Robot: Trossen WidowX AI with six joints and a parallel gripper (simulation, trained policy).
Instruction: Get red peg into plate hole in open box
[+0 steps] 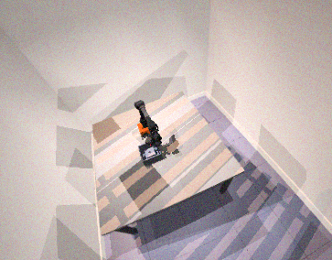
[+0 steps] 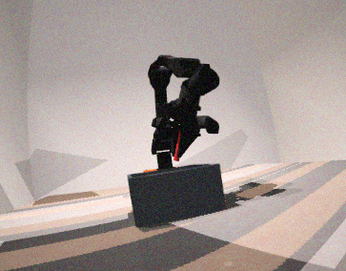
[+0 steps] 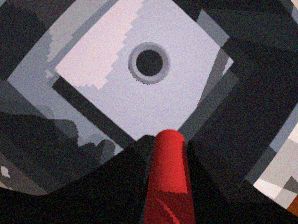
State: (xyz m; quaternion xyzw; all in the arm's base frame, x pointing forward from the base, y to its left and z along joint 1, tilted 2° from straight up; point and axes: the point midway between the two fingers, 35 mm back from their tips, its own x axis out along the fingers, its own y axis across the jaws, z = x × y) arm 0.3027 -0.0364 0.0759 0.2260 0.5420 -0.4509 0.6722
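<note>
The dark box lies 20 mm ahead of my gripper tip, 40 mm to the right of it and 100 mm below it. Also, from my gripper tip: red peg 10 mm to the left, 30 mm above.
</note>
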